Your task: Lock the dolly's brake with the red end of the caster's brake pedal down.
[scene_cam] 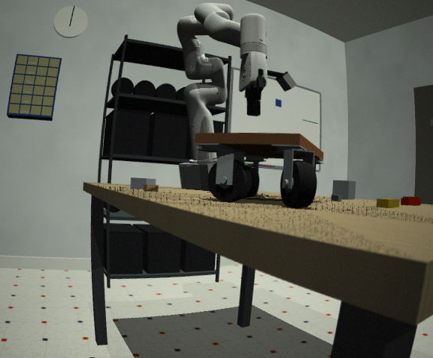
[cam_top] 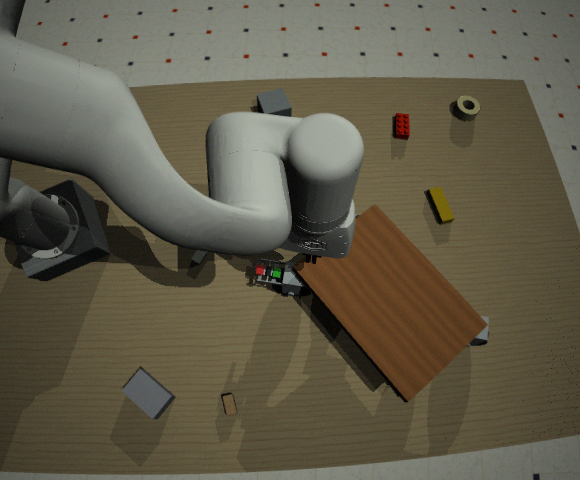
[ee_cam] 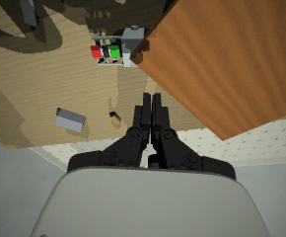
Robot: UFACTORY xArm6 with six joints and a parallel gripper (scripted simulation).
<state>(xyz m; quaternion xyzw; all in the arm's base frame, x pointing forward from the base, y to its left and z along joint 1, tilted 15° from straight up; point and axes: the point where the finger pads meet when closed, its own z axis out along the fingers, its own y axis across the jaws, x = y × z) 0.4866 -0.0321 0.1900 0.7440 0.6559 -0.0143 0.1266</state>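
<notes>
Now: hand 7 cm past the brake pedal, 1 cm to the right of it and 15 cm above it. Also, from my hand: tan block: 13 cm behind, 23 cm to the right, 23 cm below; grey slab: 29 cm behind, 22 cm to the right, 22 cm below; grey bar: 6 cm ahead, 26 cm to the left, 23 cm below.
</notes>
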